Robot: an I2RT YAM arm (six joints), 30 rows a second.
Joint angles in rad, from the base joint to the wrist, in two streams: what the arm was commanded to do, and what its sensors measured. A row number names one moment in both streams.
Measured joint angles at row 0:
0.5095 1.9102 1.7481 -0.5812 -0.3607 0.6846
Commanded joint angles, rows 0 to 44:
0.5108 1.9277 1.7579 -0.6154 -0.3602 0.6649
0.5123 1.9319 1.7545 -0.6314 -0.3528 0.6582
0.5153 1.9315 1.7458 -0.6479 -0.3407 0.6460
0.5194 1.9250 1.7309 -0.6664 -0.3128 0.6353
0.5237 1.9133 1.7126 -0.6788 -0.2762 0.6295
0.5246 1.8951 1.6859 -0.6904 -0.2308 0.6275
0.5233 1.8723 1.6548 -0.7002 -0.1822 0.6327
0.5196 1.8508 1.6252 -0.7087 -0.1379 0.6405
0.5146 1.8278 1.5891 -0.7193 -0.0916 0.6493
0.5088 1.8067 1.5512 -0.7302 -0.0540 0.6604
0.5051 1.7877 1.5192 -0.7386 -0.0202 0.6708
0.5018 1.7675 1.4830 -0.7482 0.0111 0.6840
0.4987 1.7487 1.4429 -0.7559 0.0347 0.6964
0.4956 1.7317 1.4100 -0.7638 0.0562 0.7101
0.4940 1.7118 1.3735 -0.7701 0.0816 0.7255
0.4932 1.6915 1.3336 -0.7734 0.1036 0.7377
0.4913 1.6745 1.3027 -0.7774 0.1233 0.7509
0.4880 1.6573 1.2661 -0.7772 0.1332 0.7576
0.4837 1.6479 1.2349 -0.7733 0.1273 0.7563
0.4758 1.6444 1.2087 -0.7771 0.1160 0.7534
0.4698 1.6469 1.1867 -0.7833 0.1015 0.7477
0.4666 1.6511 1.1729 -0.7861 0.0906 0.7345
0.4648 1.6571 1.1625 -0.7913 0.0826 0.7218
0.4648 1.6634 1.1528 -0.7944 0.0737 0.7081
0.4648 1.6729 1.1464 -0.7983 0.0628 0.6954
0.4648 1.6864 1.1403 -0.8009 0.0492 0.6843
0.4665 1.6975 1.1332 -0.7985 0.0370 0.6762
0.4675 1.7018 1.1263 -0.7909 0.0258 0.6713
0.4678 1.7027 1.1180 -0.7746 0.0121 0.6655
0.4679 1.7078 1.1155 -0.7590 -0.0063 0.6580
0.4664 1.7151 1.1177 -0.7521 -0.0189 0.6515
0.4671 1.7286 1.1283 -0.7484 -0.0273 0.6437
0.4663 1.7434 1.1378 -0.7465 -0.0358 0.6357
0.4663 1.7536 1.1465 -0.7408 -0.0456 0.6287
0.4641 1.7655 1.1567 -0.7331 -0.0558 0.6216
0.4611 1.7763 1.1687 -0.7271 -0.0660 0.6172
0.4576 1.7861 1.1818 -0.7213 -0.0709 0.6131
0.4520 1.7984 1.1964 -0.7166 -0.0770 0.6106
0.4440 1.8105 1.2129 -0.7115 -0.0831 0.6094
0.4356 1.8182 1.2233 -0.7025 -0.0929 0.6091
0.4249 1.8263 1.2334 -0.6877 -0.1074 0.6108
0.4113 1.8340 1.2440 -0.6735 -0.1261 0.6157
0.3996 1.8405 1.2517 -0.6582 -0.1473 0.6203
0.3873 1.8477 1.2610 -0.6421 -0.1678 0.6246
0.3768 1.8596 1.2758 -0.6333 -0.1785 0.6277
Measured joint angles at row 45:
0.3969 1.8435 1.2507 -0.6823 -0.1135 0.6231
